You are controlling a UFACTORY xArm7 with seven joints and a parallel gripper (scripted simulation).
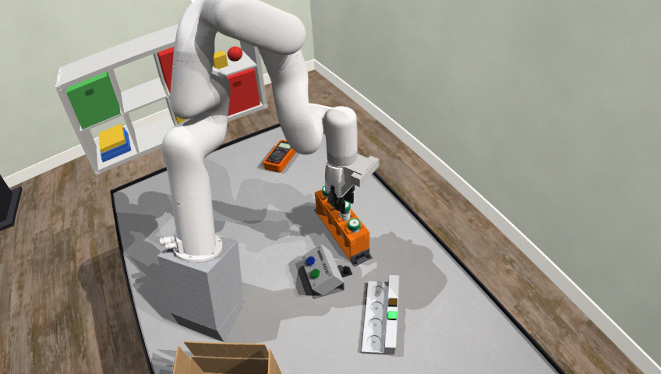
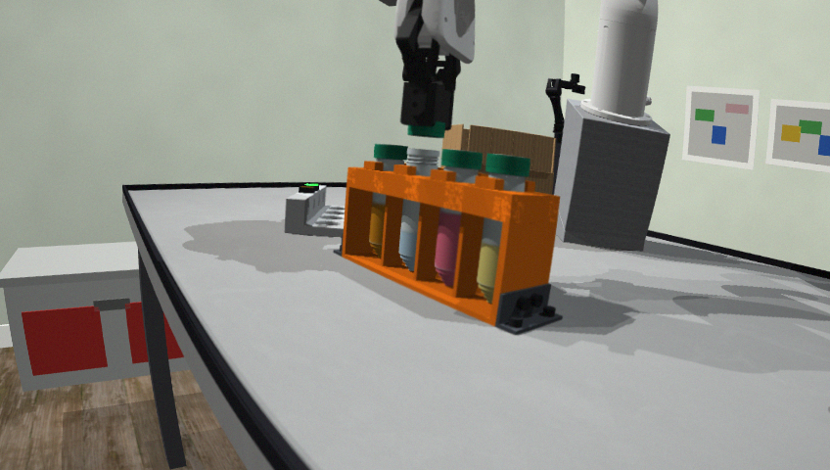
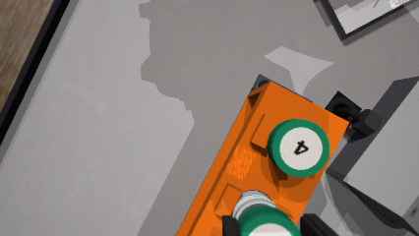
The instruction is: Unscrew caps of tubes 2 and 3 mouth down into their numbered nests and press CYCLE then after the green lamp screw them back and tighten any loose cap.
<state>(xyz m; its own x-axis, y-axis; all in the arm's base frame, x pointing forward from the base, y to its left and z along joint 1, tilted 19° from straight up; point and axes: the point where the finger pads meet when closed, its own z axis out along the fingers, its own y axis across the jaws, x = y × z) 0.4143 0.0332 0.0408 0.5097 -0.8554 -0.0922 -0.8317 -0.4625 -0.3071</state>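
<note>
Now: the tube 3 threaded neck 40 mm below my hand. From my hand the other things lie so: cap 4: 50 mm to the right, 50 mm below; then cap 2: 50 mm to the left, 50 mm below; then cap 3: 20 mm below.
</note>
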